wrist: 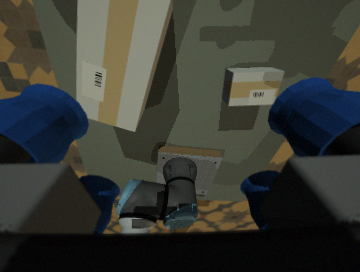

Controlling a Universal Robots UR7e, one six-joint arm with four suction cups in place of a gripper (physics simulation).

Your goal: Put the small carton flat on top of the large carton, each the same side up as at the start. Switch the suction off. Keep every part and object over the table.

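Pixels of known places: hand at its tool point: [179,157]; arm's base at its link origin: [180,169].
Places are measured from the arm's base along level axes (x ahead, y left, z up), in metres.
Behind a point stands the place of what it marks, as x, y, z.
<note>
The small carton [254,90] @[0.357, -0.232, 0.022], white with a tan tape band and a barcode label, sits on the table at the right in the wrist view. The large carton [119,65] @[0.445, 0.127, 0.103], a long white box with a tan tape band and a barcode label, lies at the upper left and runs out of the top of the view. My gripper [180,145] @[0.419, 0.007, 0.370] shows as four blue suction cups, two at each side of the view. The cups are high above the table, apart from both cartons, and hold nothing, so the gripper is open.
The arm's own base plate [204,177] @[-0.063, -0.116, 0.001] and grey lower joints [180,192] stand at the table's near edge, at the bottom middle. The grey-green table [200,107] @[0.273, -0.084, -0.053] has dark shadows on it. Patterned floor [15,80] shows beyond its left, right and near edges.
</note>
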